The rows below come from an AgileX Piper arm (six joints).
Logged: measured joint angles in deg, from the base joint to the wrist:
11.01 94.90 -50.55 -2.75 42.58 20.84
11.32 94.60 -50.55 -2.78 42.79 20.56
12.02 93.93 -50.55 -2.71 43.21 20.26
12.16 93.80 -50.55 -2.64 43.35 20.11
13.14 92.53 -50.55 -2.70 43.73 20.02
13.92 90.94 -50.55 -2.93 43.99 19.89
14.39 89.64 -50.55 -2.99 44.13 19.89
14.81 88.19 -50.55 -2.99 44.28 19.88
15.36 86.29 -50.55 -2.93 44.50 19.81
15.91 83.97 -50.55 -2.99 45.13 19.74
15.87 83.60 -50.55 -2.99 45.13 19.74
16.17 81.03 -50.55 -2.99 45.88 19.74
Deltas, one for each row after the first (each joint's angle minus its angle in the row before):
0.31 -0.30 0.00 -0.03 0.21 -0.28
0.70 -0.67 0.00 0.07 0.42 -0.30
0.14 -0.13 0.00 0.07 0.14 -0.15
0.98 -1.27 0.00 -0.06 0.38 -0.09
0.78 -1.59 0.00 -0.23 0.26 -0.13
0.47 -1.30 0.00 -0.06 0.14 0.00
0.42 -1.45 0.00 0.00 0.15 -0.01
0.55 -1.90 0.00 0.06 0.22 -0.07
0.55 -2.32 0.00 -0.06 0.63 -0.07
-0.04 -0.37 0.00 0.00 0.00 0.00
0.30 -2.57 0.00 0.00 0.75 0.00

